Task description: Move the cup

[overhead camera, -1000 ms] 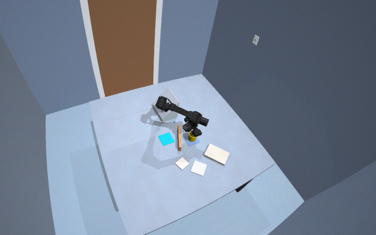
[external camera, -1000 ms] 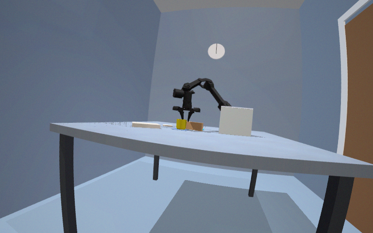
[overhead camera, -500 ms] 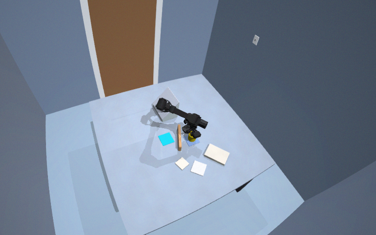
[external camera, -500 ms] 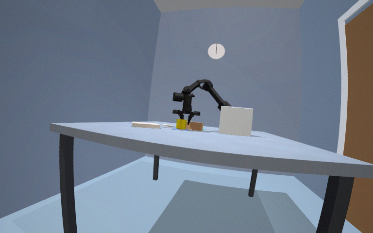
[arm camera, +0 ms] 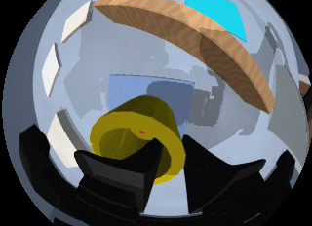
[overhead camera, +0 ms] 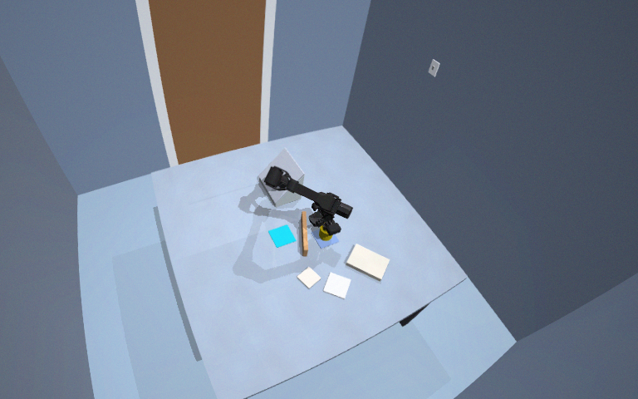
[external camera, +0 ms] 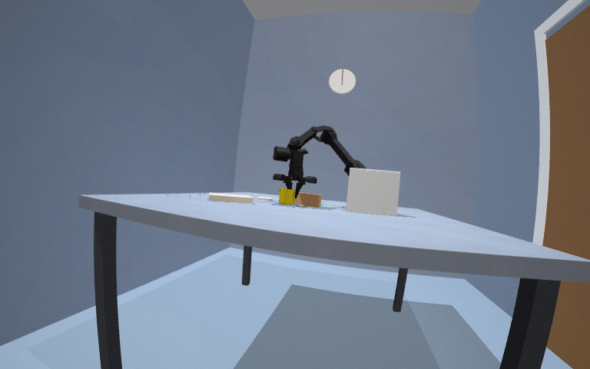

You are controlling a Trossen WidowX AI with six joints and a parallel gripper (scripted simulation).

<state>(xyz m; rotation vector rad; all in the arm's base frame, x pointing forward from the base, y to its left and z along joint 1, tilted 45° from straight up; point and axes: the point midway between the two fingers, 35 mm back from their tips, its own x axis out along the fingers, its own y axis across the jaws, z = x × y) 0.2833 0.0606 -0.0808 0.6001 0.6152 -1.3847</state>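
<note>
Now: the green marble 40 mm ahead of my gripper tip and 20 mm below it. The rest, counted from my gripper tip: yellow cup: 20 mm ahead; wooden bar: 10 mm behind, 100 mm to the right, 10 mm below; cyan pad: 40 mm behind, 200 mm to the right, 40 mm below.
</note>
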